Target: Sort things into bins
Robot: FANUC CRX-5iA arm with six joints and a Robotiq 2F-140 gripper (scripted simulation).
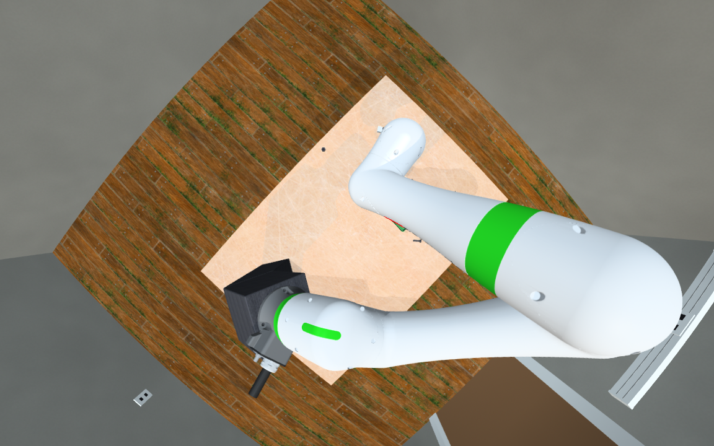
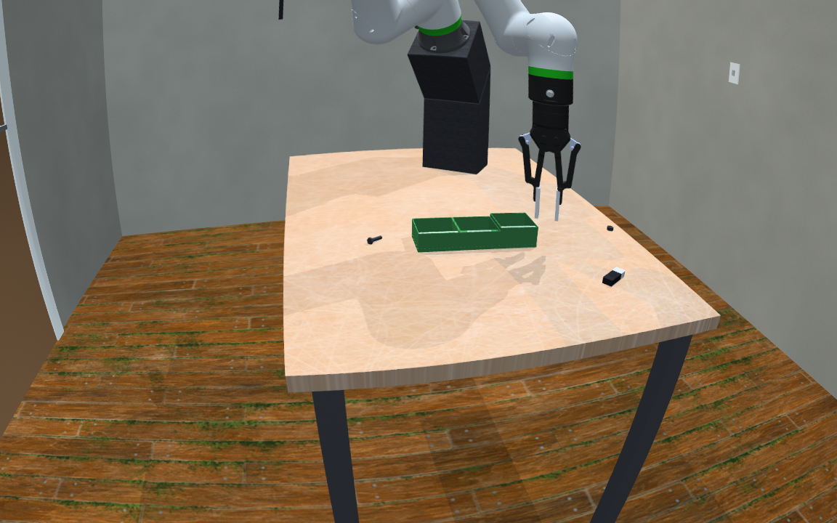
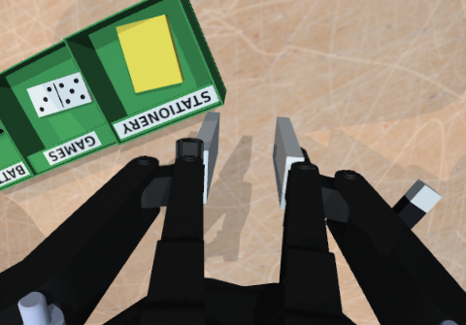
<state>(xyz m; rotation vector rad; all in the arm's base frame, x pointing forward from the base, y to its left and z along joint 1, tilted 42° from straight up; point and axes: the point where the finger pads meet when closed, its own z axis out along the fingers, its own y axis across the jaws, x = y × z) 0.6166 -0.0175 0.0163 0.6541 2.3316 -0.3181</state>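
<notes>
Right now the black-and-white eraser is 17 cm ahead of my hand, 10 cm below it and 7 cm to the left of it. Also, from my hand: yellow pad (9 cm below, 8 cm behind, 3 cm to the right); green three-part bin (11 cm to the right, 9 cm behind, 8 cm below); white domino (11 cm to the right, 10 cm behind, 9 cm below).
</notes>
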